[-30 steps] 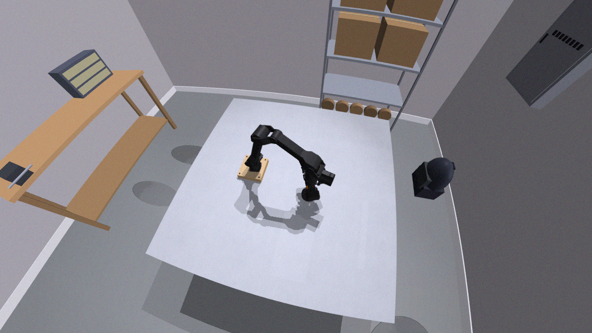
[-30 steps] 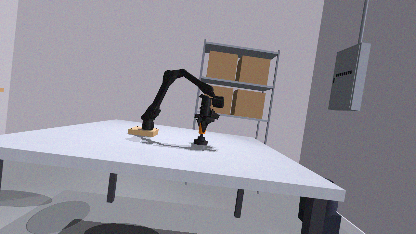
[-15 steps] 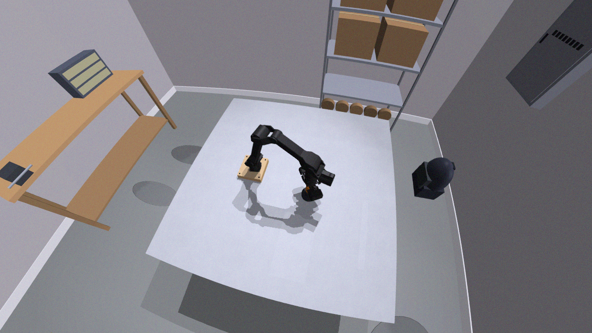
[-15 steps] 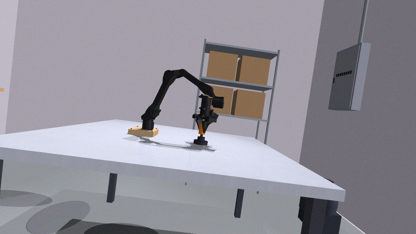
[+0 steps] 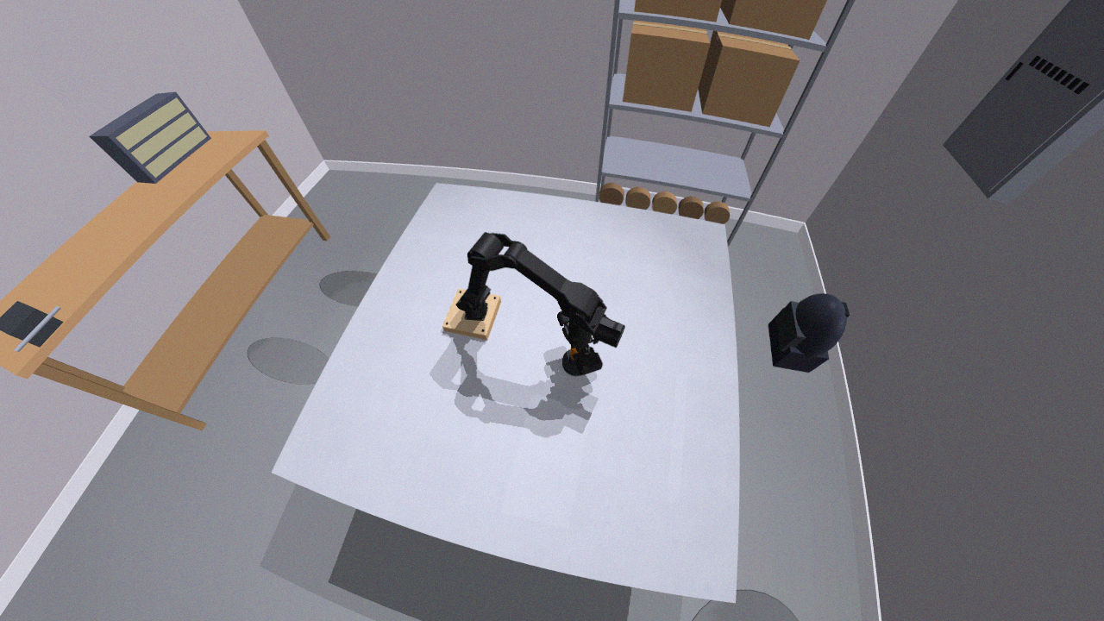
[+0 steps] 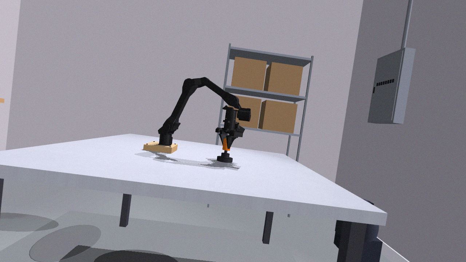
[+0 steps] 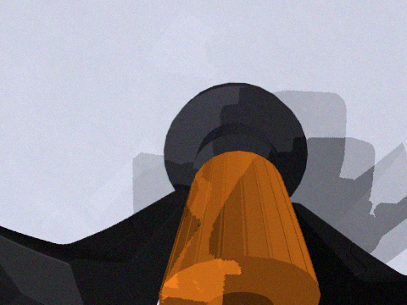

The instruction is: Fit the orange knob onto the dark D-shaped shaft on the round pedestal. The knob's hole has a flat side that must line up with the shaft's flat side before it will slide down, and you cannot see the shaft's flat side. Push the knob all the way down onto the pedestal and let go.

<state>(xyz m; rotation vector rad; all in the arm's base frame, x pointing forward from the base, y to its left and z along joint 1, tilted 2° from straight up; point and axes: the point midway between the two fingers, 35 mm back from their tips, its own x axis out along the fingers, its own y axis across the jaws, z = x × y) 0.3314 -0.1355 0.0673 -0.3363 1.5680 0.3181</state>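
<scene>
The orange knob is 2 cm above my gripper tip. Round my gripper tip: dark round pedestal 4 cm below.
</scene>
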